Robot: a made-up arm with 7 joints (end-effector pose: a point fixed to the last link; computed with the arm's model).
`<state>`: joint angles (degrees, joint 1 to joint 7).
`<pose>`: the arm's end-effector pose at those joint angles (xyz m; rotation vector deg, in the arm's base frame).
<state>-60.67 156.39 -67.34 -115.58 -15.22 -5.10 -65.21</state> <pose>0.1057 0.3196 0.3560 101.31 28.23 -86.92</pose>
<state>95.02 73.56 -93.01 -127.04 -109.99 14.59 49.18</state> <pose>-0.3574 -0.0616 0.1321 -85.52 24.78 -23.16</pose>
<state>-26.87 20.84 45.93 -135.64 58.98 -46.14 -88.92</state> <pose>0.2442 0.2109 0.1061 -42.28 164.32 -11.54</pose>
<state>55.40 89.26 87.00 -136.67 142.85 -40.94 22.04</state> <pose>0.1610 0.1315 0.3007 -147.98 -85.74 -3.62</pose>
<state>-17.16 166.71 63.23 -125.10 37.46 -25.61 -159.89</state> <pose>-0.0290 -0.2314 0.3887 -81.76 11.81 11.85</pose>
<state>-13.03 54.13 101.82 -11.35 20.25 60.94 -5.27</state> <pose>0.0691 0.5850 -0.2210 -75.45 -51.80 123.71</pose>
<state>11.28 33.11 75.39 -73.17 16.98 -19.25 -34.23</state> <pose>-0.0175 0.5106 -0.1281 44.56 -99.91 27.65</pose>
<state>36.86 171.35 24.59 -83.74 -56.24 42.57 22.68</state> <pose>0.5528 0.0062 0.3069 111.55 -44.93 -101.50</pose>
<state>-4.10 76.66 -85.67 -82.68 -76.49 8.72 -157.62</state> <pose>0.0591 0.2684 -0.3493 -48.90 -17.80 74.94</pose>
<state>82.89 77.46 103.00 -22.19 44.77 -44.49 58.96</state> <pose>-0.1911 0.5607 0.3396 3.76 -150.89 -1.26</pose>
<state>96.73 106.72 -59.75 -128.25 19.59 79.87 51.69</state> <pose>-0.2614 0.1436 0.0359 40.23 85.93 35.15</pose>
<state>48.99 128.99 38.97 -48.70 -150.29 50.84 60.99</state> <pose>0.4344 0.4503 0.4144 132.45 -5.51 -104.73</pose>
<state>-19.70 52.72 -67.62 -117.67 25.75 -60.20 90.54</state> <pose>0.2323 -0.0280 -0.2291 -162.95 35.19 8.67</pose>
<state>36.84 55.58 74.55 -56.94 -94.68 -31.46 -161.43</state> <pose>-0.0815 0.5508 0.0597 -56.82 -120.82 93.70</pose>
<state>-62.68 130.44 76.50 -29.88 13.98 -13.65 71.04</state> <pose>-0.3333 0.4153 0.4730 43.97 114.68 46.69</pose>
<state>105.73 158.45 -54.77 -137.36 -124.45 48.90 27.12</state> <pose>-0.0382 0.3196 0.0457 -57.13 23.38 -126.92</pose>
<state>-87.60 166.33 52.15 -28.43 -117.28 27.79 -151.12</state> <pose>-0.6217 0.1934 0.3249 -7.88 91.41 65.90</pose>
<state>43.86 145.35 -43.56 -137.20 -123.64 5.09 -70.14</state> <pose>0.1178 0.2462 0.0293 -28.85 -3.94 100.70</pose>
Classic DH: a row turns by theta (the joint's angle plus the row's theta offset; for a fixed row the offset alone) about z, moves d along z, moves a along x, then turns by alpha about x. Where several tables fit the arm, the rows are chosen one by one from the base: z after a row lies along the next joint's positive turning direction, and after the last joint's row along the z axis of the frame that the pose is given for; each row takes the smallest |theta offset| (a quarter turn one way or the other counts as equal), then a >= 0, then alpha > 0; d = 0 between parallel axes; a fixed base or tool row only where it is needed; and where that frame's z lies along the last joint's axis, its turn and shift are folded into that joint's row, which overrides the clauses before.
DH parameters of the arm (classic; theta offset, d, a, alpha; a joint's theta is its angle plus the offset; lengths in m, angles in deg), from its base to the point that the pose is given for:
base (fixed): 0 0.0992 0.026 -70
joint 1: -90 -0.0136 0.0271 -90
joint 2: 70 -0.024 0.024 90
joint 3: 90 -0.374 0.048 -90
joint 4: 0 0.028 -0.013 90
joint 5: 0 -0.337 -0.009 -90
joint 6: 0 0.003 0.027 90
joint 7: 17.62 0.0333 -0.0319 -32
tool (fixed): 28.7 -0.0086 0 0

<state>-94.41 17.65 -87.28 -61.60 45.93 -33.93 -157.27</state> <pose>0.5101 -0.3562 0.0611 -95.47 79.84 94.34</pose>
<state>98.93 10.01 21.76 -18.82 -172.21 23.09 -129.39</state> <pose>-0.6397 -0.1242 0.0724 50.03 -15.79 116.07</pose>
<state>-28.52 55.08 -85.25 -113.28 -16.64 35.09 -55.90</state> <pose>0.2524 -0.0443 -0.2516 20.79 -12.87 -118.95</pose>
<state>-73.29 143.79 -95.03 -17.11 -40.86 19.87 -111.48</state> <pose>-0.2026 0.5910 0.3880 33.05 145.06 -4.84</pose>
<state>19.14 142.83 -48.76 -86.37 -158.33 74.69 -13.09</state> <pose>0.2586 0.4886 0.2093 -70.72 -0.62 101.14</pose>
